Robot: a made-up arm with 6 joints.
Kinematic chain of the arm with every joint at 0, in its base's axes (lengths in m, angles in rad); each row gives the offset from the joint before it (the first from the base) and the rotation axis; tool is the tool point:
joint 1: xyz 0 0 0.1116 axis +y
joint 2: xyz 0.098 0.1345 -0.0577 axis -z
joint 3: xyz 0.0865 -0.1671 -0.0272 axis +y
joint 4: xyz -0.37 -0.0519 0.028 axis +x
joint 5: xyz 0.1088 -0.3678 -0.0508 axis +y
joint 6: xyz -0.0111 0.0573 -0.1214 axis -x
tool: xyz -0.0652 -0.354 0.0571
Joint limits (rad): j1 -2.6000..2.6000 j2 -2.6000..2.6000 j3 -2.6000..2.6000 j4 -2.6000..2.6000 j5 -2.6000..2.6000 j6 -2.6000..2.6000
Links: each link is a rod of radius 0.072 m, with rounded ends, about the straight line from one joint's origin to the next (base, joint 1, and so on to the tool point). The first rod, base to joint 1, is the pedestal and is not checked.
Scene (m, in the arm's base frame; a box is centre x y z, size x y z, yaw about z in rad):
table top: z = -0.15
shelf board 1: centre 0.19 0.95 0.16 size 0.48 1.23 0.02 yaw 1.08
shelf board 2: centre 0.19 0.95 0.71 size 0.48 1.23 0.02 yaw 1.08
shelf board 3: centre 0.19 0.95 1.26 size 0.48 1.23 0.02 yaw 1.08
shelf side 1: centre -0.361 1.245 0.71 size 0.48 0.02 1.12 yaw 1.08
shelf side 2: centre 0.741 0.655 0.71 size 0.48 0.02 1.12 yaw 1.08
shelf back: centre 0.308 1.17 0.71 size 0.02 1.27 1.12 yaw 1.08
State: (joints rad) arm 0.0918 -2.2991 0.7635 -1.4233 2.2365 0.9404
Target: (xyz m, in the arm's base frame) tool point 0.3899 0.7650 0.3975
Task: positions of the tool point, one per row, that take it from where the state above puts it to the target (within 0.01 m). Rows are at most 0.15 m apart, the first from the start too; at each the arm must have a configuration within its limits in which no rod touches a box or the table.
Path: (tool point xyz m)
1: 0.2750 0.7359 0.4024
2: 0.3899 0.7650 0.3975

